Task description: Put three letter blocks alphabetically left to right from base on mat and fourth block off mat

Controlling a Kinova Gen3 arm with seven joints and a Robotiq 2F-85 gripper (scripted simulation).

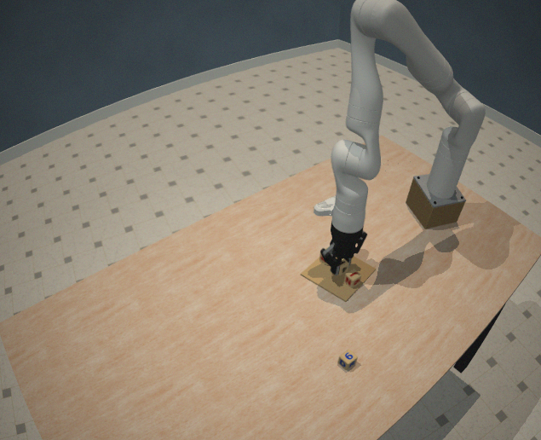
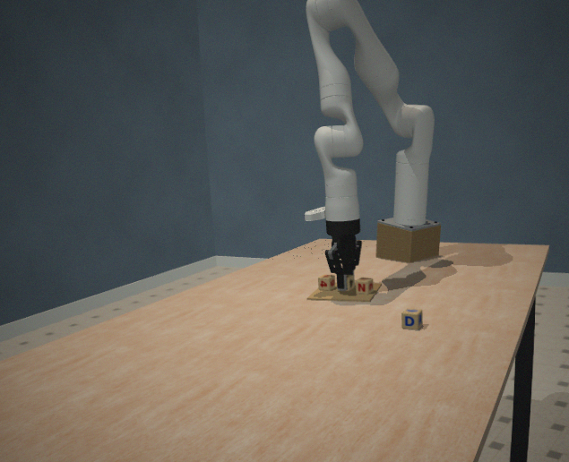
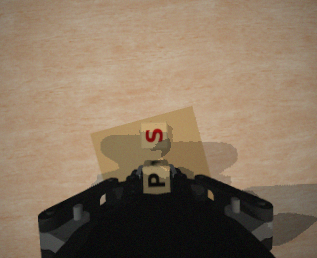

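Right now the tan mat is 3 cm below my hand.
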